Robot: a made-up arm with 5 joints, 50 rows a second.
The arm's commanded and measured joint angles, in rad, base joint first. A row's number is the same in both.
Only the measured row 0 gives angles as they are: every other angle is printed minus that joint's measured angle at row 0.
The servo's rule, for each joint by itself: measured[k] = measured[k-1] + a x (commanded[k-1-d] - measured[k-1]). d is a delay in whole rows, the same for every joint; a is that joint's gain. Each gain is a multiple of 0.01, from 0.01 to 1. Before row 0 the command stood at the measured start. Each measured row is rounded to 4 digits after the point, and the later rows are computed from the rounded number. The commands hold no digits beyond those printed.
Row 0, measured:
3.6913, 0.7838, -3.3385, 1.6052, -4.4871
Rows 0 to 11, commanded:
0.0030, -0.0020, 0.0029, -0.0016, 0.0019
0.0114, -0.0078, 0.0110, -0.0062, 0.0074
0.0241, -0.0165, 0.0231, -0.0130, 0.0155
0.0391, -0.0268, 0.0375, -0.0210, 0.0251
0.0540, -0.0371, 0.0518, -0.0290, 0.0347
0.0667, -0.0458, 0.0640, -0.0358, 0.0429
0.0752, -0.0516, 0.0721, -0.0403, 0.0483
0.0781, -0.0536, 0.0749, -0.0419, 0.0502
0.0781, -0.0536, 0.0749, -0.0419, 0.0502
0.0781, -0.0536, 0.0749, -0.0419, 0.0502
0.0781, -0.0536, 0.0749, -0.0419, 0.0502
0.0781, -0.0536, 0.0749, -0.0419, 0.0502
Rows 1 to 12, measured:
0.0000, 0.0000, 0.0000, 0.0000, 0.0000
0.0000, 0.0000, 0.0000, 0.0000, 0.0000
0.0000, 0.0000, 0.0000, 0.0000, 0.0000
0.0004, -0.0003, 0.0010, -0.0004, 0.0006
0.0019, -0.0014, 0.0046, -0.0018, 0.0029
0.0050, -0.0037, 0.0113, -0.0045, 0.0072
0.0098, -0.0072, 0.0207, -0.0085, 0.0133
0.0160, -0.0117, 0.0319, -0.0134, 0.0206
0.0231, -0.0168, 0.0435, -0.0188, 0.0282
0.0304, -0.0220, 0.0538, -0.0240, 0.0350
0.0371, -0.0267, 0.0614, -0.0283, 0.0402
0.0428, -0.0307, 0.0663, -0.0316, 0.0436
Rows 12 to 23, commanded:
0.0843, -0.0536, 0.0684, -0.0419, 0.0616
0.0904, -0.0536, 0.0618, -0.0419, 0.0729
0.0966, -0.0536, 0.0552, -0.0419, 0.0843
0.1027, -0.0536, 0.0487, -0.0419, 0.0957
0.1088, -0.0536, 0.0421, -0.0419, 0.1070
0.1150, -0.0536, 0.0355, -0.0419, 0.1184
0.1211, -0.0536, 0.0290, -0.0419, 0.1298
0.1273, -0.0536, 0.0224, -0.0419, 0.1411
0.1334, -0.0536, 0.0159, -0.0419, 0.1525
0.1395, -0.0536, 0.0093, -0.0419, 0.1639
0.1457, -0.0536, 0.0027, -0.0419, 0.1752
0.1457, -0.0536, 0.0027, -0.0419, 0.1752
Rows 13 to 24, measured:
0.0477, -0.0341, 0.0694, -0.0341, 0.0458
0.0520, -0.0370, 0.0714, -0.0360, 0.0473
0.0557, -0.0395, 0.0727, -0.0374, 0.0483
0.0597, -0.0416, 0.0712, -0.0385, 0.0528
0.0640, -0.0434, 0.0678, -0.0393, 0.0596
0.0686, -0.0449, 0.0633, -0.0399, 0.0680
0.0734, -0.0462, 0.0580, -0.0404, 0.0774
0.0784, -0.0473, 0.0523, -0.0408, 0.0875
0.0835, -0.0482, 0.0463, -0.0411, 0.0980
0.0888, -0.0490, 0.0401, -0.0413, 0.1088
0.0942, -0.0497, 0.0337, -0.0414, 0.1198
0.0997, -0.0503, 0.0273, -0.0415, 0.1309

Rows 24 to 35, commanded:
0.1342, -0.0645, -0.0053, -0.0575, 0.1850
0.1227, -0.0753, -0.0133, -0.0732, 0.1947
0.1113, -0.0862, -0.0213, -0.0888, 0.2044
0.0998, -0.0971, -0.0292, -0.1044, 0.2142
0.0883, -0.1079, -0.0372, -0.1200, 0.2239
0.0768, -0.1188, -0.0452, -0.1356, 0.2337
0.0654, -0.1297, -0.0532, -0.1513, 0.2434
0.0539, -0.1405, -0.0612, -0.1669, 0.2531
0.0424, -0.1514, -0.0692, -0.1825, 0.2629
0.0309, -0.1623, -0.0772, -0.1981, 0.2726
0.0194, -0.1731, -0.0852, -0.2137, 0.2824
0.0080, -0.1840, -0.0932, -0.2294, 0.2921
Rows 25 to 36, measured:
0.1053, -0.0508, 0.0208, -0.0416, 0.1421
0.1110, -0.0512, 0.0143, -0.0417, 0.1534
0.1159, -0.0516, 0.0101, -0.0417, 0.1608
0.1185, -0.0535, 0.0046, -0.0455, 0.1690
0.1191, -0.0568, -0.0018, -0.0521, 0.1777
0.1180, -0.0612, -0.0088, -0.0609, 0.1868
0.1155, -0.0666, -0.0161, -0.0713, 0.1961
0.1117, -0.0728, -0.0237, -0.0830, 0.2056
0.1068, -0.0797, -0.0314, -0.0956, 0.2152
0.1010, -0.0872, -0.0392, -0.1090, 0.2248
0.0944, -0.0952, -0.0471, -0.1229, 0.2344
0.0871, -0.1036, -0.0551, -0.1372, 0.2441

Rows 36 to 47, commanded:
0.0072, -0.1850, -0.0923, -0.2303, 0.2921
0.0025, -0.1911, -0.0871, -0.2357, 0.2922
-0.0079, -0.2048, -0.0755, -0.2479, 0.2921
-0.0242, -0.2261, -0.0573, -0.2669, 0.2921
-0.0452, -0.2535, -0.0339, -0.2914, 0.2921
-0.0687, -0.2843, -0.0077, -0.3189, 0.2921
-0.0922, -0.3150, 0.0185, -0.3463, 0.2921
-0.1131, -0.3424, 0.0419, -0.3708, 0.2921
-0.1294, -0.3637, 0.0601, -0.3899, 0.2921
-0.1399, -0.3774, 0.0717, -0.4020, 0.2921
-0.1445, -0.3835, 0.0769, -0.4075, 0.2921
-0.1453, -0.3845, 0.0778, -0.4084, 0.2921
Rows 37 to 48, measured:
0.0792, -0.1124, -0.0631, -0.1518, 0.2538
0.0708, -0.1215, -0.0711, -0.1667, 0.2635
0.0620, -0.1309, -0.0791, -0.1817, 0.2732
0.0543, -0.1390, -0.0839, -0.1934, 0.2796
0.0470, -0.1468, -0.0851, -0.2036, 0.2839
0.0393, -0.1555, -0.0816, -0.2142, 0.2867
0.0304, -0.1661, -0.0729, -0.2268, 0.2885
0.0198, -0.1792, -0.0589, -0.2423, 0.2897
0.0074, -0.1950, -0.0405, -0.2607, 0.2905
-0.0065, -0.2130, -0.0193, -0.2812, 0.2910
-0.0214, -0.2324, 0.0027, -0.3027, 0.2914
-0.0365, -0.2521, 0.0234, -0.3236, 0.2916

